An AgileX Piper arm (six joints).
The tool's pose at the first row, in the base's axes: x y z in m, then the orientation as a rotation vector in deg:
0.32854, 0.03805, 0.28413, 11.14, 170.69, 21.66
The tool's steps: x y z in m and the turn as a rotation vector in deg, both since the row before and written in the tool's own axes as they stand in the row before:
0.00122, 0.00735, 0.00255, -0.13, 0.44, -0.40
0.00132, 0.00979, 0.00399, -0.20, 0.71, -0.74
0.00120, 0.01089, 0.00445, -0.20, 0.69, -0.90
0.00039, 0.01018, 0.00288, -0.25, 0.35, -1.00
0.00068, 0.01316, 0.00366, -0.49, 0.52, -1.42
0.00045, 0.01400, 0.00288, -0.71, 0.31, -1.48
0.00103, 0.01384, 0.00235, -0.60, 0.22, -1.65
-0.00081, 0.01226, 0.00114, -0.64, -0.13, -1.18
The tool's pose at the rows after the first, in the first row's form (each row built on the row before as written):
0.32853, 0.04589, 0.28343, 10.47, 171.08, 21.90
0.32880, 0.05644, 0.28198, 9.24, 171.71, 22.26
0.32917, 0.06815, 0.28041, 7.76, 172.30, 22.60
0.32988, 0.07871, 0.28027, 6.17, 172.53, 22.94
0.33035, 0.09238, 0.28017, 3.90, 172.82, 23.63
0.33063, 0.10664, 0.28115, 1.55, 172.81, 24.61
0.32989, 0.12061, 0.28268, -1.03, 172.68, 25.39
0.33049, 0.13268, 0.28518, -2.82, 172.24, 26.23

